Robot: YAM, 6 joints.
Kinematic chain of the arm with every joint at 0, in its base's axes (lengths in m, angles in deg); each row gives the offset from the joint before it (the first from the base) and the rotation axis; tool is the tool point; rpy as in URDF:
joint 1: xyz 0 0 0.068 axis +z
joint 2: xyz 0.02 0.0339 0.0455 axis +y
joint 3: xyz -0.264 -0.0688 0 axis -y
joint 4: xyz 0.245 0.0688 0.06 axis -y
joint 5: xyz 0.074 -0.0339 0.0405 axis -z
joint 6: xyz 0.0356 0 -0.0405 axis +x
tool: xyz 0 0 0 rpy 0 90 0
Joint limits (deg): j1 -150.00..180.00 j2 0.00..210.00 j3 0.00..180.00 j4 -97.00..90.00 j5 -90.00..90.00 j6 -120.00..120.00
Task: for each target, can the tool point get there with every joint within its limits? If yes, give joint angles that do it. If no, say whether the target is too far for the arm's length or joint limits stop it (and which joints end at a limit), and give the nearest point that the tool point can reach.
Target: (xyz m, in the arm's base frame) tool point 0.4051 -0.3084 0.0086
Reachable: yes | joints -41.14 159.13 94.03 63.73 -74.18 59.48
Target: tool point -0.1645 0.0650 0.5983
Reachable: yes | joints 154.74 85.83 145.96 -71.27 -18.73 20.81
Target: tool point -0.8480 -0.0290 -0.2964
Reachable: no: too far | nearest point -0.5808 -0.0031 -0.1641 | short by 0.299 m
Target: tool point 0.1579 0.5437 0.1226
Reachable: yes | joints 77.12 153.19 128.58 -20.68 66.83 -44.18
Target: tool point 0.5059 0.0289 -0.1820
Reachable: yes | joints 6.58 190.45 120.37 46.52 55.29 96.18
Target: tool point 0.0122 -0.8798 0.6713
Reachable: no: too far | nearest point 0.0076 -0.5450 0.4541 | short by 0.399 m
